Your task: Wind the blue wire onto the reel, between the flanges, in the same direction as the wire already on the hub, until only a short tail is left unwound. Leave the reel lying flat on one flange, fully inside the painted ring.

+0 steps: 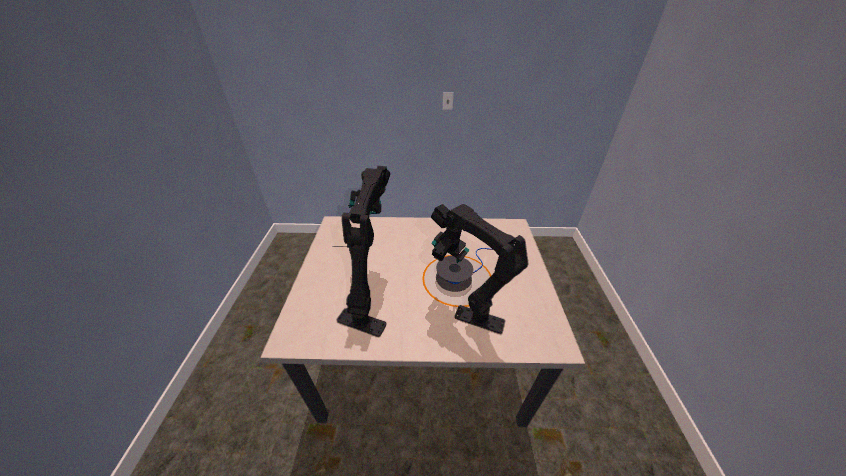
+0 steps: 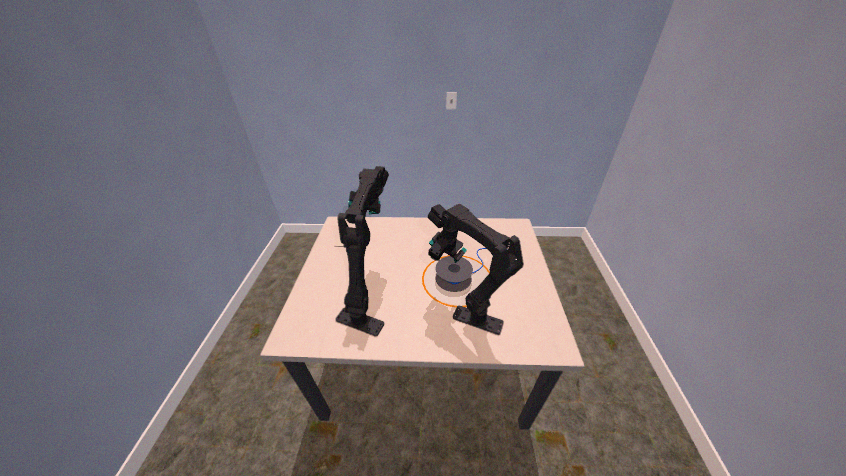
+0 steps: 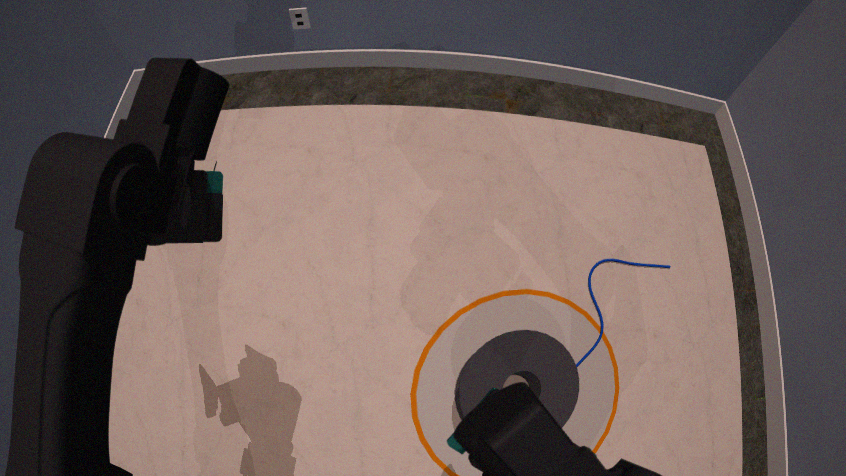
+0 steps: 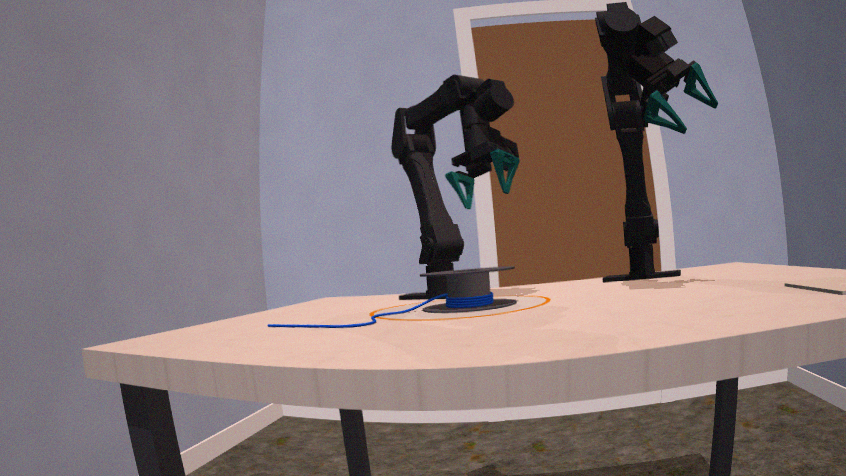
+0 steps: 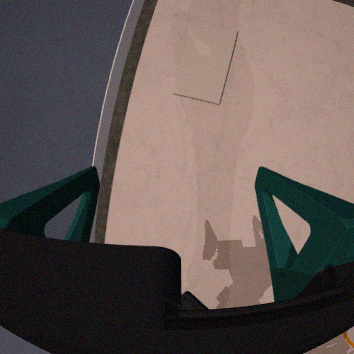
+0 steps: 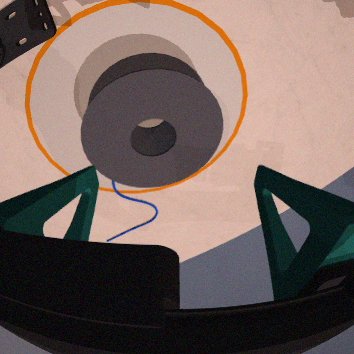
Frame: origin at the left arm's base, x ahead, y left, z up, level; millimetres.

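Seen in the pictures: left gripper, fingertip midpoint: (image 4: 701,118) (image 5: 176,175); right gripper, fingertip midpoint: (image 1: 448,256) (image 2: 446,256) (image 4: 486,201) (image 6: 175,173); left arm's base, origin of the base link: (image 1: 361,322) (image 2: 359,322) (image 4: 642,278); right arm's base, origin of the base link: (image 1: 479,319) (image 2: 477,320) (image 4: 441,297).
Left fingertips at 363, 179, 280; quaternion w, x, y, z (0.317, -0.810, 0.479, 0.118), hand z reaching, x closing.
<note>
Offsets run from my left fingertips to a thing's top centre, as dx, dy, dz. "*": to the spot under its first point.
The dark grey reel @[+12, -459, -215] (image 1: 464,272) (image 3: 556,367) (image 4: 467,284) (image 6: 110,145) lies flat on one flange inside the orange painted ring @[* -43, -327, -280] (image 1: 423,278) (image 3: 412,393) (image 4: 547,300) (image 6: 245,95). Several turns of blue wire sit low on its hub. The loose blue wire (image 3: 601,325) (image 4: 331,326) (image 6: 156,212) leaves the reel, crosses the ring and lies in an S-bend on the table. My right gripper (image 4: 487,200) (image 6: 175,173) is open and empty, pointing down above the reel. My left gripper (image 4: 700,119) (image 5: 176,175) is open and empty, high over the table's other side.
A thin dark-edged outline @[* +96, +132, -280] (image 5: 229,67) (image 4: 815,288) lies on the table near the left arm's side. The right arm's base plate (image 1: 493,322) stands close to the ring. The left arm's base plate (image 1: 372,327) is farther left. The table's far edge lies beyond the wire's free end.
</note>
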